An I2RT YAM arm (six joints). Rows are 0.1 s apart.
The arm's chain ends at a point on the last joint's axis. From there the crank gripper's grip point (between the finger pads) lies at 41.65 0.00 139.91 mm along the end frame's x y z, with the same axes.
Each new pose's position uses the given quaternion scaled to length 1; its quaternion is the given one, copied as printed.
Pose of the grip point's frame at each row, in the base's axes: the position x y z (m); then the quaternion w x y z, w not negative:
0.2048 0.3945 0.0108 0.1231 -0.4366 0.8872 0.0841
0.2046 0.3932 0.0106 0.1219 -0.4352 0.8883 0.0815
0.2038 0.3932 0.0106 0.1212 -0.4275 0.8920 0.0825
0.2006 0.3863 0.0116 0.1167 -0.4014 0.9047 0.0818
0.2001 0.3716 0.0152 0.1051 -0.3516 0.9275 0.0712
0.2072 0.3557 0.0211 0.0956 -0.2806 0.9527 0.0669
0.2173 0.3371 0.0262 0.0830 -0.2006 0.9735 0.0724
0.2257 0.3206 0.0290 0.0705 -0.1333 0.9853 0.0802
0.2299 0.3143 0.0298 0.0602 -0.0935 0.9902 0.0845
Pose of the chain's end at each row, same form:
0.2090 0.3900 0.1566 0.1231 -0.4366 0.8872 0.0841
0.2089 0.3895 0.1565 0.1219 -0.4352 0.8883 0.0815
0.2086 0.3890 0.1564 0.1212 -0.4275 0.8920 0.0825
0.2073 0.3819 0.1574 0.1167 -0.4014 0.9047 0.0818
0.2103 0.3693 0.1608 0.1051 -0.3516 0.9275 0.0712
0.2213 0.3521 0.1664 0.0956 -0.2806 0.9527 0.0669
0.2365 0.3285 0.1707 0.0830 -0.2006 0.9735 0.0724
0.2490 0.3063 0.1724 0.0705 -0.1333 0.9853 0.0802
0.2561 0.2966 0.1723 0.0602 -0.0935 0.9902 0.0845

